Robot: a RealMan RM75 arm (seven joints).
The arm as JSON. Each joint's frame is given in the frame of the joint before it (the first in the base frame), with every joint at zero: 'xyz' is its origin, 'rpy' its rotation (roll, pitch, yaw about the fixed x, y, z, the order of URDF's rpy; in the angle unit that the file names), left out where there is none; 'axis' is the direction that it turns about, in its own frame. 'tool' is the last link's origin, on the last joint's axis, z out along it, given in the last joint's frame.
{
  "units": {
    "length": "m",
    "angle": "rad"
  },
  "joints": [
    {
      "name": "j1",
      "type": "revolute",
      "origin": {
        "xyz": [
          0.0,
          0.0,
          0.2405
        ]
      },
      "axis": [
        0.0,
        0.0,
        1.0
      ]
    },
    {
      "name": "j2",
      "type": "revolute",
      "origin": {
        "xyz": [
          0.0,
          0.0,
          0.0
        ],
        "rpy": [
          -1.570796,
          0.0,
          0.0
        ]
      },
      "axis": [
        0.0,
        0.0,
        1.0
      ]
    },
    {
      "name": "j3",
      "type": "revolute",
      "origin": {
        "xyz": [
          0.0,
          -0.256,
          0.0
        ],
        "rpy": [
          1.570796,
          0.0,
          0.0
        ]
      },
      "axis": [
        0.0,
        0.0,
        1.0
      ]
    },
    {
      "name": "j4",
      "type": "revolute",
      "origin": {
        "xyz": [
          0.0,
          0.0,
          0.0
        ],
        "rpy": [
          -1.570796,
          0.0,
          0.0
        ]
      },
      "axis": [
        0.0,
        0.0,
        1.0
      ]
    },
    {
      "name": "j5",
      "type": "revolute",
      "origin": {
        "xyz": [
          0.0,
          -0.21,
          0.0
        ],
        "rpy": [
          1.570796,
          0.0,
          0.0
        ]
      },
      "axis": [
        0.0,
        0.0,
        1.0
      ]
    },
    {
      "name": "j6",
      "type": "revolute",
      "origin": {
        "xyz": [
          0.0,
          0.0,
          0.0
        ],
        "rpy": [
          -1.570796,
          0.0,
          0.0
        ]
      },
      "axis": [
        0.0,
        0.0,
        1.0
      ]
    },
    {
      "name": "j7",
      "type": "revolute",
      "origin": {
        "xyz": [
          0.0,
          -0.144,
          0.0
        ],
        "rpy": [
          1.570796,
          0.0,
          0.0
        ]
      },
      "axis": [
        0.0,
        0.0,
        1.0
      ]
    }
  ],
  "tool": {
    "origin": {
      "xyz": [
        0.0,
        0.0,
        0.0
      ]
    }
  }
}
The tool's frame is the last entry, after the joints.
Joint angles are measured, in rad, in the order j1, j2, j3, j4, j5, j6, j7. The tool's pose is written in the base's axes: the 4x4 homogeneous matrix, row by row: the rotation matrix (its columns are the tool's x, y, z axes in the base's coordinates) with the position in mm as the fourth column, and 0 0 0 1 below. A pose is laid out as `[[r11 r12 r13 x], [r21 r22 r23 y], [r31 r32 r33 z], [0 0 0 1]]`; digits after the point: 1 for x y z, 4 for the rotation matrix.
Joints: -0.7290, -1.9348, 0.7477, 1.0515, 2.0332, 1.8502, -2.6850
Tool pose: [[0.3832 0.8754 0.2947 -161.6], [0.8804 -0.4426 0.1703 372.9], [0.2795 0.1942 -0.9403 101.8], [0 0 0 1]]
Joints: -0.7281, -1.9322, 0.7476, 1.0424, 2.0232, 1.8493, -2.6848
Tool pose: [[0.3778 0.8745 0.3042 -161.9], [0.8820 -0.4399 0.1691 372.9], [0.2817 0.2044 -0.9375 102.0], [0 0 0 1]]
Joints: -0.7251, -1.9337, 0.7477, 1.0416, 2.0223, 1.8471, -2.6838
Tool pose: [[0.3748 0.8753 0.3056 -162.9], [0.8828 -0.4376 0.1708 372.6], [0.2833 0.2057 -0.9367 101.4], [0 0 0 1]]
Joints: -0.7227, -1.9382, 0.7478, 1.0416, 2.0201, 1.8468, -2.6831
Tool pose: [[0.3725 0.8746 0.3103 -163.0], [0.8838 -0.4364 0.1690 371.8], [0.2832 0.2113 -0.9355 99.8], [0 0 0 1]]
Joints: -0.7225, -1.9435, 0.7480, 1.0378, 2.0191, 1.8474, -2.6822
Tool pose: [[0.3698 0.8738 0.3158 -162.8], [0.8860 -0.4340 0.1634 371.1], [0.2799 0.2193 -0.9346 97.3], [0 0 0 1]]
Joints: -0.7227, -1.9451, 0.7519, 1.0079, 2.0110, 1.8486, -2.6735
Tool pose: [[0.3603 0.8725 0.3301 -164.7], [0.8937 -0.4242 0.1457 369.9], [0.2672 0.2426 -0.9326 92.4], [0 0 0 1]]
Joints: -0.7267, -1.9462, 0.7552, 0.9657, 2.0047, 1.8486, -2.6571
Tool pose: [[0.3519 0.8695 0.3467 -166.9], [0.9016 -0.4144 0.1241 369.1], [0.2516 0.2689 -0.9297 86.0], [0 0 0 1]]
